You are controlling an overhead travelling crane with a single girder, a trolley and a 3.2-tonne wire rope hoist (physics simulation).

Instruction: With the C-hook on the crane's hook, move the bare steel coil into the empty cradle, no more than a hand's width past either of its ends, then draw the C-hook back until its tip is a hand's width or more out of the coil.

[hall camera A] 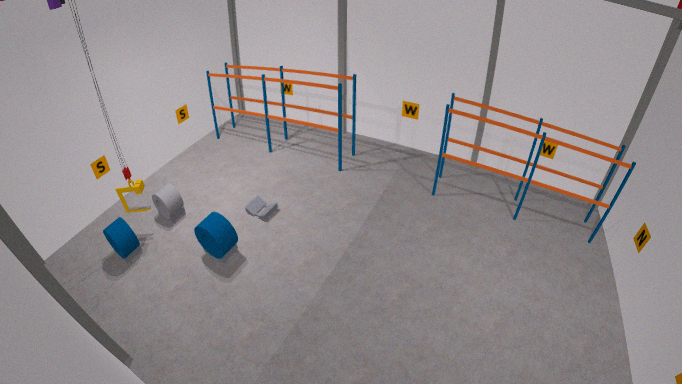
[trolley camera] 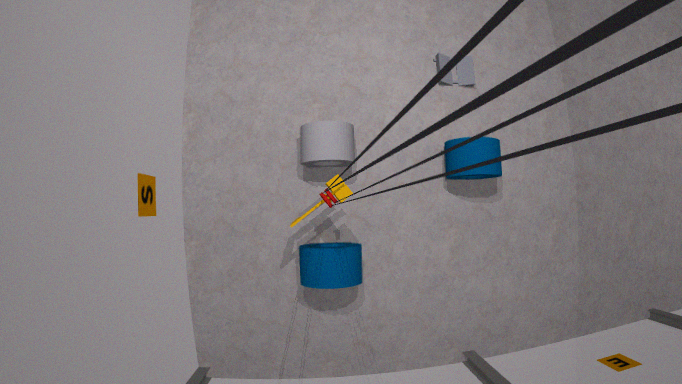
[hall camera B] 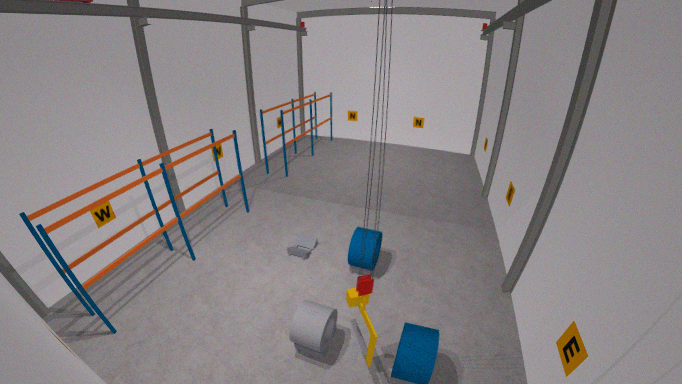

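Note:
The bare steel coil (hall camera A: 168, 202) (hall camera B: 314, 326) (trolley camera: 327, 142) is light grey and lies on its side on a low grey support. The empty cradle (hall camera A: 257, 205) (hall camera B: 307, 243) (trolley camera: 466, 71) is a low grey V on the floor, apart from the coils. The yellow C-hook (hall camera A: 123, 201) (hall camera B: 372, 346) (trolley camera: 340, 188) hangs from the red hook block (hall camera A: 127, 173) (hall camera B: 365, 285) (trolley camera: 328, 198), open and carrying nothing. It is beside the bare coil's bore end, outside the bore, turned diagonally to the coil's axis. Its lower arm is hidden in the trolley camera view.
One blue coil (hall camera A: 121, 237) (hall camera B: 416, 353) (trolley camera: 330, 266) lies close to the C-hook, on the side away from the bare coil. Another blue coil (hall camera A: 216, 235) (hall camera B: 365, 248) (trolley camera: 473, 158) lies nearer the cradle. Blue and orange racks (hall camera A: 340, 127) (hall camera B: 178, 215) stand along the W wall.

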